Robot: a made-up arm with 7 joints. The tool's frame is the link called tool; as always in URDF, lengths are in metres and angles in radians.
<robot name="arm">
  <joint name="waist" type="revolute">
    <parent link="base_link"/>
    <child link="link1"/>
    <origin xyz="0.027 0.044 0.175" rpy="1.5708 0 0"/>
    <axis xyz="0 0 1"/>
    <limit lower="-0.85" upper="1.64"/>
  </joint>
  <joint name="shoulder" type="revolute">
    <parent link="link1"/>
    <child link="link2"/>
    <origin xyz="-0.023 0.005 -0.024" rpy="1.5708 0 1.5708"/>
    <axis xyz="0 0 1"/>
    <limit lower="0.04" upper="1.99"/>
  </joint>
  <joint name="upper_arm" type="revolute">
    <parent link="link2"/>
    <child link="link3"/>
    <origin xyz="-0.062 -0.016 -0.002" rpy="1.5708 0 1.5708"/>
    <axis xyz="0 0 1"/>
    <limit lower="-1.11" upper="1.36"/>
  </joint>
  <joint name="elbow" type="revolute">
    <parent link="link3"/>
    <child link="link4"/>
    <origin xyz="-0.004 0.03 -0.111" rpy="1.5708 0 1.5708"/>
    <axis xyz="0 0 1"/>
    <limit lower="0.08" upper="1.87"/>
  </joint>
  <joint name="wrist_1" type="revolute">
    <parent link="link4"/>
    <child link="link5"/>
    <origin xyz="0.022 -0.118 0.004" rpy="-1.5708 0 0"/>
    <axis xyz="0 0 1"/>
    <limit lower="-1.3" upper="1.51"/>
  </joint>
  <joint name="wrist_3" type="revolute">
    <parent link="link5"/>
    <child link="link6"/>
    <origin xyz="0.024 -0.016 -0.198" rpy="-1.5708 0 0"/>
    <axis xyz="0 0 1"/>
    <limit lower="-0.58" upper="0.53"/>
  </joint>
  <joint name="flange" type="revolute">
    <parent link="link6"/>
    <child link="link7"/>
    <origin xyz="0.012 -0.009 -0.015" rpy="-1.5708 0 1.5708"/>
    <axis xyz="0 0 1"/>
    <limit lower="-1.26" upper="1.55"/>
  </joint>
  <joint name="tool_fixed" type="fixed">
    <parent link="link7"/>
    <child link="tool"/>
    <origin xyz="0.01 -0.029 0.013" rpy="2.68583 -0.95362 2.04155"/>
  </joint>
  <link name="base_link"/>
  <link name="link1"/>
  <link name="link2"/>
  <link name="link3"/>
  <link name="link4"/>
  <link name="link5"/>
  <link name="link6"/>
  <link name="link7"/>
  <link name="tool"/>
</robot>
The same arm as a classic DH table. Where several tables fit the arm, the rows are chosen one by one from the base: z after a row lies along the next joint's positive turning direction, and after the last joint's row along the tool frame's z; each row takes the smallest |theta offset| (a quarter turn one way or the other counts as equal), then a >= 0, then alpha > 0; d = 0 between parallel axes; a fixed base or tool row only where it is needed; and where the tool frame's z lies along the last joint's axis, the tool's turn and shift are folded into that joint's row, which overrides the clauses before.
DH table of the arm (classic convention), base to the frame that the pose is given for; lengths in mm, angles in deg. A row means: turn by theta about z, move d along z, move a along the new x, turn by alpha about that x. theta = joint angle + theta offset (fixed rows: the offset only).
base (fixed): d 175; theta_offset 0; a 27; alpha 90
waist: d -68; theta_offset 90; a 5; alpha 90
shoulder: d -25; theta_offset -90; a 16; alpha -90
upper_arm: d -173; theta_offset -90; a 30; alpha 90
elbow: d 0; theta_offset 0; a 22; alpha -90
wrist_1: d -316; theta_offset 0; a 24; alpha -90
wrist_3: d -31; theta_offset -90; a 9; alpha 90
flange: d -16.2; theta_offset -4.04; a -12; alpha 121.31
tool (fixed): d -33; theta_offset 72.65; a 0; alpha 0
Joint limits (deg, base to tool): -48.7..93.97 2.29..114.02 -63.6..77.92 4.58..107.14 -74.48..86.52 -33.23..30.37 -72.19..88.81

